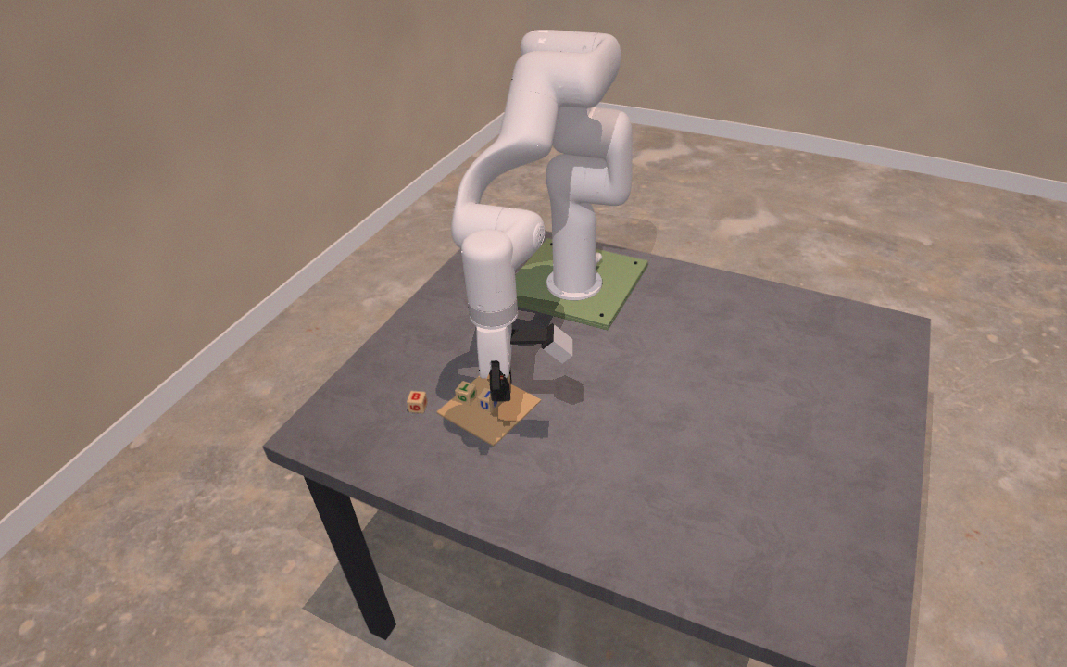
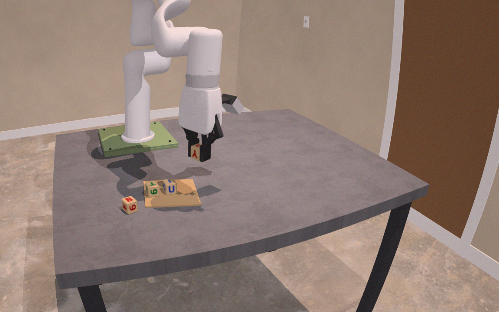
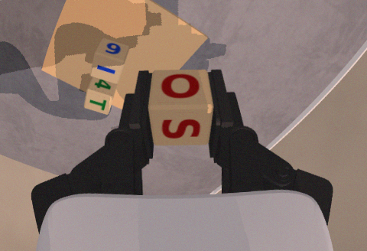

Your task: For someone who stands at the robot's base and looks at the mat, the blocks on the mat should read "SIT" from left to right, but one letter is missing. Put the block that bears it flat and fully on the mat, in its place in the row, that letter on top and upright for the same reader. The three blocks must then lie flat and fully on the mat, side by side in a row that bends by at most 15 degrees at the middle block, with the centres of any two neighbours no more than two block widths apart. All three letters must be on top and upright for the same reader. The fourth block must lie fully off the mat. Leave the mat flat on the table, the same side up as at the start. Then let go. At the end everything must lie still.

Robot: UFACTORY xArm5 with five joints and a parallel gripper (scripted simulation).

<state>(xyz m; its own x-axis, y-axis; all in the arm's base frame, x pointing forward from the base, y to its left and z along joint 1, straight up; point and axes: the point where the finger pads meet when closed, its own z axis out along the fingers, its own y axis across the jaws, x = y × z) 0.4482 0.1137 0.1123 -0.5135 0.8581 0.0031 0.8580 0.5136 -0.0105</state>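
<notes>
The tan mat lies 13 cm below my hand, 7 cm to the right of it and 4 cm behind it. From my hand the other things lie so: wooden block (1 cm below); red B block (18 cm to the right, 11 cm below, 3 cm ahead).
</notes>
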